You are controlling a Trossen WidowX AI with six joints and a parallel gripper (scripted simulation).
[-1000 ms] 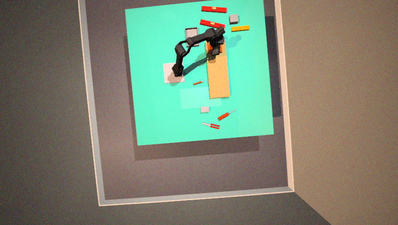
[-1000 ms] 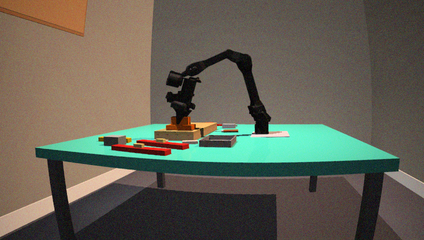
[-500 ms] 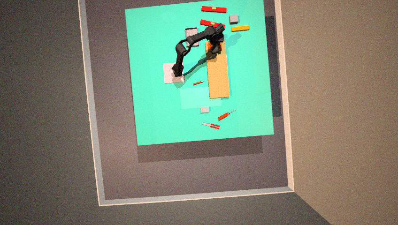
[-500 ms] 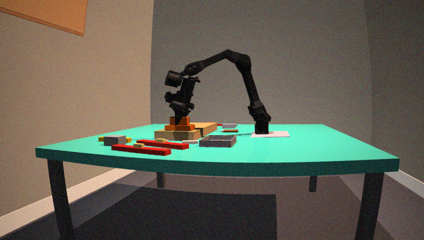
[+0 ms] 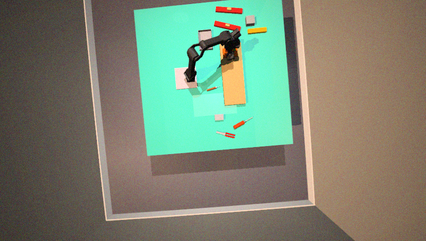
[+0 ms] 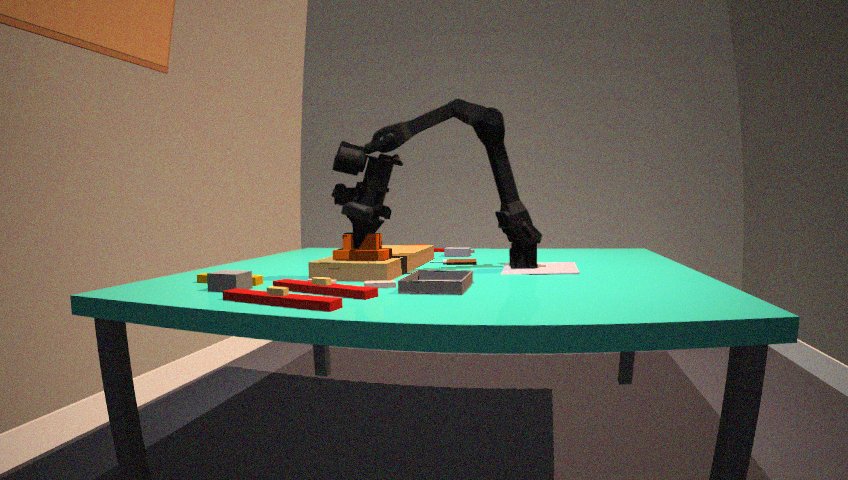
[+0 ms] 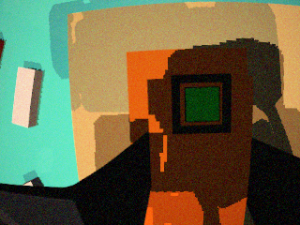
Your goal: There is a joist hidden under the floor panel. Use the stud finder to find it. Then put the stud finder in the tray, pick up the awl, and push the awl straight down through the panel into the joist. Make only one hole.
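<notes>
My gripper tip is 21 cm past the grey tray, 14 cm to the right of it and 5 cm above it. Also, from my gripper tip: yellow bar (24 cm ahead, 19 cm to the left, 6 cm below); then orange stud finder (2 cm above, 1 cm ahead); then awl (28 cm to the right, 15 cm behind, 6 cm below).
</notes>
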